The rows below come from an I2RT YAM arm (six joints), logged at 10 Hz.
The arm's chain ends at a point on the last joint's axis. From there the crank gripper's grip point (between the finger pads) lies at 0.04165 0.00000 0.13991 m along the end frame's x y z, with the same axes.
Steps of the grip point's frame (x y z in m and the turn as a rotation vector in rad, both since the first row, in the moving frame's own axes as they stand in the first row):
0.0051 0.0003 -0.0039 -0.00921 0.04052 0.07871
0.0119 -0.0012 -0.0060 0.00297 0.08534 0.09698
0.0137 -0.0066 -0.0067 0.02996 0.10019 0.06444
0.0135 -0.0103 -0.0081 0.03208 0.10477 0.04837
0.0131 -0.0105 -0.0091 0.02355 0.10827 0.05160
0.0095 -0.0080 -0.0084 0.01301 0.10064 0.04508
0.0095 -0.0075 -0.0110 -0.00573 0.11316 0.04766
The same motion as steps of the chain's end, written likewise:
-0.0003 -0.0045 -0.0021 -0.00921 0.04052 0.07871
0.0003 -0.0054 -0.0020 0.00297 0.08534 0.09698
-0.0001 -0.0056 -0.0018 0.02996 0.10019 0.06444
-0.0010 -0.0083 -0.0029 0.03208 0.10477 0.04837
-0.0018 -0.0098 -0.0038 0.02355 0.10827 0.05160
-0.0043 -0.0084 -0.0035 0.01301 0.10064 0.04508
-0.0060 -0.0106 -0.0054 -0.00573 0.11316 0.04766

